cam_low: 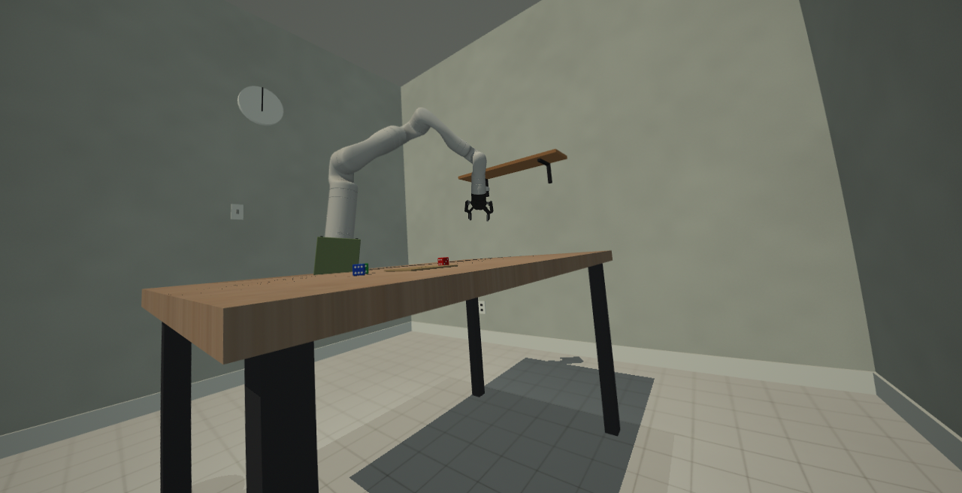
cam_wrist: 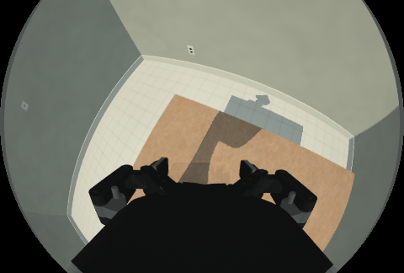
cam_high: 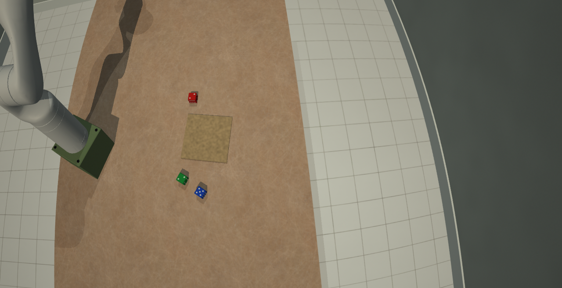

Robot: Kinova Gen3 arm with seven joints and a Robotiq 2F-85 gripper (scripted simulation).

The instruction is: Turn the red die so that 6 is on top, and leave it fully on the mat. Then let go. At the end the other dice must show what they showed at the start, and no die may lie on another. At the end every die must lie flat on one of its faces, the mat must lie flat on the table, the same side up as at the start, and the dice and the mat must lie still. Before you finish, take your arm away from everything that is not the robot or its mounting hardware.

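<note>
Right now the green die is 360 mm ahead of my hand, 760 mm to the right of it and 190 mm below it. The rest, counted from my hand: red die: 350 mm ahead, 510 mm to the right, 190 mm below; then tan mat: 410 mm ahead, 630 mm to the right, 200 mm below; then blue die: 420 mm ahead, 790 mm to the right, 190 mm below.
</note>
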